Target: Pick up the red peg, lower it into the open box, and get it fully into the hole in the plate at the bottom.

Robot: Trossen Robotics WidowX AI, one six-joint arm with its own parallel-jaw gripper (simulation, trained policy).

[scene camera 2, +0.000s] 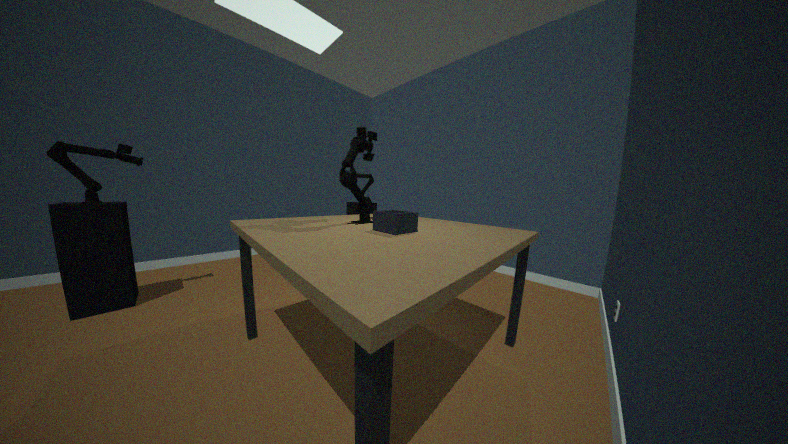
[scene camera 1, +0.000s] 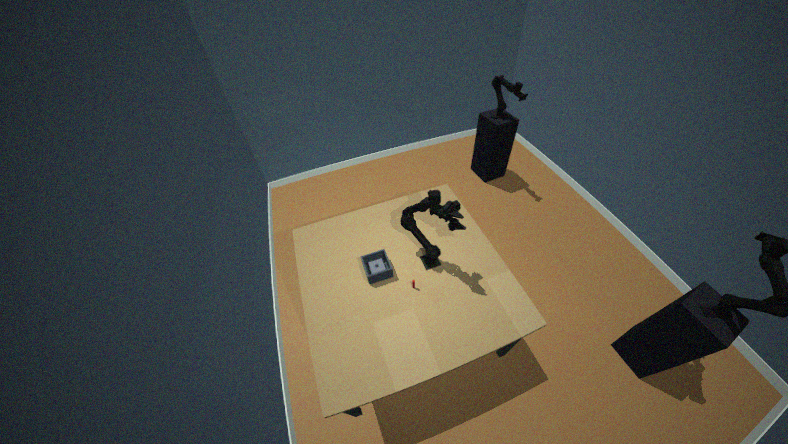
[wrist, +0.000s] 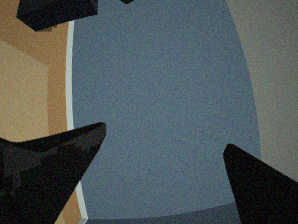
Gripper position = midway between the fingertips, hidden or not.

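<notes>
Visible: my gripper [wrist: 166, 139] and a dark box [scene camera 2: 395, 222]. In the wrist view the dark box is out of frame.
</notes>
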